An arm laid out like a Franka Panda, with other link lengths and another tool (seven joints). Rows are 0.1 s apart.
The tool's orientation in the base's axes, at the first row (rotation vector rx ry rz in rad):
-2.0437, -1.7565, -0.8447
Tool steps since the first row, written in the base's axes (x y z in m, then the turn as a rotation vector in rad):
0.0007, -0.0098, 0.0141, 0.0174, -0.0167, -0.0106
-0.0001, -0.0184, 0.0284, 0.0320, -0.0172, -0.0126
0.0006, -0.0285, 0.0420, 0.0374, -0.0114, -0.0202
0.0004, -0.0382, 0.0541, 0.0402, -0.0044, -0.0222
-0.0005, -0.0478, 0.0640, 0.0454, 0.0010, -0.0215
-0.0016, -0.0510, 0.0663, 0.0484, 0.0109, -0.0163
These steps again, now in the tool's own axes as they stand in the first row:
0.0011, 0.0045, -0.0165, -0.0184, 0.0187, 0.0024
0.0031, 0.0074, -0.0329, -0.0190, 0.0327, 0.0069
0.0036, 0.0119, -0.0492, -0.0187, 0.0358, 0.0175
0.0034, 0.0153, -0.0644, -0.0143, 0.0369, 0.0238
0.0019, 0.0176, -0.0779, -0.0092, 0.0409, 0.0276
0.0007, 0.0175, -0.0818, 0.0019, 0.0426, 0.0301

